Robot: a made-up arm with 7 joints.
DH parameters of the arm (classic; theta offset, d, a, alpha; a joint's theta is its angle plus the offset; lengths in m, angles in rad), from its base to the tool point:
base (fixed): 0 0.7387 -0.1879 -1.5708
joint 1: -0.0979 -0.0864 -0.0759 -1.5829
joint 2: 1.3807 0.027 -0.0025 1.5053
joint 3: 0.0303 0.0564 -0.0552 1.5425
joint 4: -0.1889 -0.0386 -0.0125 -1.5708
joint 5: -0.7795 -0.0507 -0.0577 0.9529
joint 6: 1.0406 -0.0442 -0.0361 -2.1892
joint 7: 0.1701 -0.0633 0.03 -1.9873
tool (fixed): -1.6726 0.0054 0 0
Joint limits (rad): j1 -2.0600..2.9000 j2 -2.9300..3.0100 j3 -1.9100..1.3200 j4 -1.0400..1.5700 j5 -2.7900..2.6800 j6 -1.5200..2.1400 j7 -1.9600..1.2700
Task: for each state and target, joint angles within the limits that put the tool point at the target. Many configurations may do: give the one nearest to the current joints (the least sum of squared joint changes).
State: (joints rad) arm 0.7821 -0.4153 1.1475 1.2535 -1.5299 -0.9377 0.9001
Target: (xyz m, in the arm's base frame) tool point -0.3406 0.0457 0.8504
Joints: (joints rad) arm 1.4310 -0.7526 1.3200 1.5700 -1.2764 -1.5102 1.2260
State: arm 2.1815 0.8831 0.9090 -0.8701 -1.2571 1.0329 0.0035
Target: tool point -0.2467 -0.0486 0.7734
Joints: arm 2.0637 0.9562 0.1982 -0.8001 -0.9240 1.4946 -0.1750
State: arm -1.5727 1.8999 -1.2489 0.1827 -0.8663 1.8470 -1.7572
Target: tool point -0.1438 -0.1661 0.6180
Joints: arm -1.2904 1.1169 -1.8135 0.2751 -1.0201 2.1400 -1.5853
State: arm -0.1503 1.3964 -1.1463 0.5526 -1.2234 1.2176 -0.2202
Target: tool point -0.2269 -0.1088 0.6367
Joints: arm -0.3173 1.3812 -1.0526 0.4543 -1.2405 1.0806 -0.2318
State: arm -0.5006 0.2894 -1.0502 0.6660 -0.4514 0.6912 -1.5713
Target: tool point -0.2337 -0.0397 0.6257
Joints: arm -0.2441 0.4497 -0.5308 0.6502 -0.2238 0.7782 -1.6419
